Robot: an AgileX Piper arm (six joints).
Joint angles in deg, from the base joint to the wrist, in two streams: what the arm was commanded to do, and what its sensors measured. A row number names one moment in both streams.
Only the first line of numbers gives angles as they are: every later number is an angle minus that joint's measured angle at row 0.
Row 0, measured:
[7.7, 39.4, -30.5, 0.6, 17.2, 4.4]
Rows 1 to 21, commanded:
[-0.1, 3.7, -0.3, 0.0, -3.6, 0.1]
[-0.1, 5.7, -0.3, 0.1, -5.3, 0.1]
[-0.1, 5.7, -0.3, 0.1, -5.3, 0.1]
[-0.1, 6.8, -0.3, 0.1, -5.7, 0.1]
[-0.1, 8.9, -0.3, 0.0, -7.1, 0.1]
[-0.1, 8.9, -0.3, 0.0, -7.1, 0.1]
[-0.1, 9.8, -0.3, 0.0, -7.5, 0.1]
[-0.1, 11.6, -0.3, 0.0, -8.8, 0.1]
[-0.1, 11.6, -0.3, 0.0, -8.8, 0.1]
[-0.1, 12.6, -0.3, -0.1, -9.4, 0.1]
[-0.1, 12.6, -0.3, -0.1, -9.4, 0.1]
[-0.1, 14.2, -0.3, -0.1, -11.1, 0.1]
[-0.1, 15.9, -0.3, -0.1, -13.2, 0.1]
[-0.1, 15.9, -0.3, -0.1, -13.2, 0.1]
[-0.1, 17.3, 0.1, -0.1, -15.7, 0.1]
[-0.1, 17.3, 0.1, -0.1, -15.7, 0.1]
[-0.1, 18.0, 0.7, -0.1, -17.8, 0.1]
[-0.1, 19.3, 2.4, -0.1, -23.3, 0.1]
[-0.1, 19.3, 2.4, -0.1, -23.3, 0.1]
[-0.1, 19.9, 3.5, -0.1, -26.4, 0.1]
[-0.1, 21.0, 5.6, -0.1, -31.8, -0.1]
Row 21, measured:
[0.0, 19.8, 3.3, 0.0, -24.0, 0.0]
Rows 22 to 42, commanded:
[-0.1, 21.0, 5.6, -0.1, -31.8, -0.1]
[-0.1, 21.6, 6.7, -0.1, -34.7, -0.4]
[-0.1, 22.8, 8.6, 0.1, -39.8, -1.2]
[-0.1, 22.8, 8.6, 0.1, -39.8, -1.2]
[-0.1, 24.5, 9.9, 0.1, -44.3, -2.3]
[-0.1, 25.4, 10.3, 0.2, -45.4, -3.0]
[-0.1, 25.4, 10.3, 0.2, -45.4, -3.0]
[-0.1, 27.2, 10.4, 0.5, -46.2, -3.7]
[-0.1, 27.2, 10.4, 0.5, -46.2, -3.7]
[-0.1, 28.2, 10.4, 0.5, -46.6, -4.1]
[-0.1, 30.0, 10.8, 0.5, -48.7, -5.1]
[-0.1, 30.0, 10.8, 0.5, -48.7, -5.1]
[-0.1, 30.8, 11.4, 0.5, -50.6, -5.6]
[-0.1, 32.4, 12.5, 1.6, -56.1, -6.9]
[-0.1, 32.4, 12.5, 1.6, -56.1, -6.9]
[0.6, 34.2, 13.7, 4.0, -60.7, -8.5]
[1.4, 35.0, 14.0, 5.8, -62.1, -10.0]
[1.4, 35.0, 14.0, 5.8, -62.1, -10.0]
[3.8, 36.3, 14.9, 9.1, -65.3, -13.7]
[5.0, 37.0, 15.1, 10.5, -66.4, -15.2]
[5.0, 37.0, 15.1, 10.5, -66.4, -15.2]
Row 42, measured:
[2.4, 35.5, 14.3, 6.6, -61.2, -10.2]
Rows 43 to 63, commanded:
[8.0, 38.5, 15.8, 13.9, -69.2, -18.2]
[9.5, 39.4, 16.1, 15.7, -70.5, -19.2]
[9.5, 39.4, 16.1, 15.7, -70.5, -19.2]
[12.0, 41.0, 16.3, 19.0, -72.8, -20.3]
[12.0, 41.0, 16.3, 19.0, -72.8, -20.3]
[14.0, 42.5, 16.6, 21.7, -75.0, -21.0]
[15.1, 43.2, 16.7, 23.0, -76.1, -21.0]
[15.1, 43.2, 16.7, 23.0, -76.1, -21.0]
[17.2, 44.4, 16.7, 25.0, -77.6, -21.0]
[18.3, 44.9, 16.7, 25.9, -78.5, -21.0]
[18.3, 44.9, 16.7, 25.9, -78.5, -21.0]
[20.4, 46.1, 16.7, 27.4, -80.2, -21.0]
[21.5, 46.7, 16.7, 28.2, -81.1, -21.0]
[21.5, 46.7, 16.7, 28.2, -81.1, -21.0]
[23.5, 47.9, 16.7, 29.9, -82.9, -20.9]
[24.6, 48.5, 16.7, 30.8, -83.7, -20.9]
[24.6, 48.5, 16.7, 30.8, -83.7, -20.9]
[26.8, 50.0, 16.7, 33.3, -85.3, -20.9]
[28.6, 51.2, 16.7, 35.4, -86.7, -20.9]
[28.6, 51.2, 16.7, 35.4, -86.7, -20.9]
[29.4, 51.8, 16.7, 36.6, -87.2, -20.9]
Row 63, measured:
[27.1, 50.5, 16.5, 33.3, -84.4, -20.2]
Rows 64 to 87, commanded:
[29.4, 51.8, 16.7, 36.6, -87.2, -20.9]
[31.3, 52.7, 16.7, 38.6, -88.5, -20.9]
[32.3, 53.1, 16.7, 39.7, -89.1, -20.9]
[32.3, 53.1, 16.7, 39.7, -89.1, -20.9]
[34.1, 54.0, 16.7, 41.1, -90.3, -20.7]
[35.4, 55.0, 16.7, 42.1, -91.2, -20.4]
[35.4, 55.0, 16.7, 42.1, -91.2, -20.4]
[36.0, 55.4, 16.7, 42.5, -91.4, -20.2]
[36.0, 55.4, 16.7, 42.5, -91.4, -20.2]
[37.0, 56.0, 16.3, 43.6, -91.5, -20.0]
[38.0, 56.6, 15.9, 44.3, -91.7, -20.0]
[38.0, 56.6, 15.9, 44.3, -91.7, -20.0]
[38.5, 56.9, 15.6, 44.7, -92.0, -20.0]
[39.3, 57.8, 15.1, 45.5, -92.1, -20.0]
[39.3, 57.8, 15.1, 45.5, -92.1, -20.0]
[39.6, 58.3, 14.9, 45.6, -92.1, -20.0]
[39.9, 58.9, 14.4, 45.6, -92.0, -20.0]
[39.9, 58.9, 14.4, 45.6, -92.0, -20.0]
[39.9, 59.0, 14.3, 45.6, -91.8, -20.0]
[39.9, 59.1, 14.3, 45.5, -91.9, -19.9]
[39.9, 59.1, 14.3, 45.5, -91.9, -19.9]
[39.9, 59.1, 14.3, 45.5, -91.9, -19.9]
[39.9, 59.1, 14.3, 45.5, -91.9, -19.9]
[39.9, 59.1, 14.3, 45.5, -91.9, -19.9]
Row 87, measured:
[39.5, 59.0, 14.6, 45.4, -86.6, -19.8]
